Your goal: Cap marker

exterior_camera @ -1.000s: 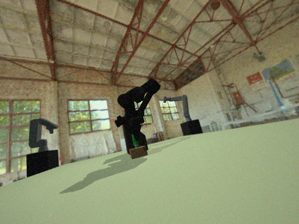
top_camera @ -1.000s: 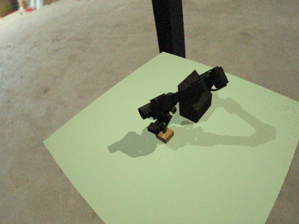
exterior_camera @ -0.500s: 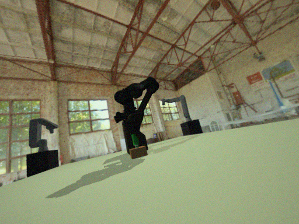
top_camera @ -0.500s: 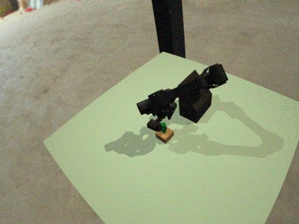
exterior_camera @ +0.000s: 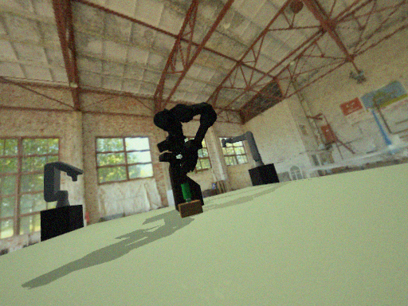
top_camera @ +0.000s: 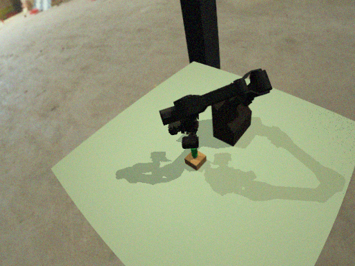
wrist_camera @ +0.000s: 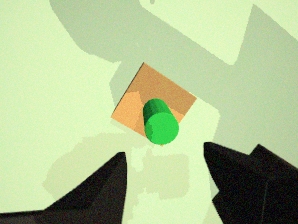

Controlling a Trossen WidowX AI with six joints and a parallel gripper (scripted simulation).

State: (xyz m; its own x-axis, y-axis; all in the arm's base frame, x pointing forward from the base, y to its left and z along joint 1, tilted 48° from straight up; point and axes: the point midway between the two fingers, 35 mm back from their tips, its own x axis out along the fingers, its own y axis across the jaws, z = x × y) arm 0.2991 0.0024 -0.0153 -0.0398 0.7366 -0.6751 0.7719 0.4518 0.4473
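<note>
Right now my gripper tip is 60 mm above the green cap. The rest, counted from my gripper tip: marker (70 mm below); holder block (120 mm below).
</note>
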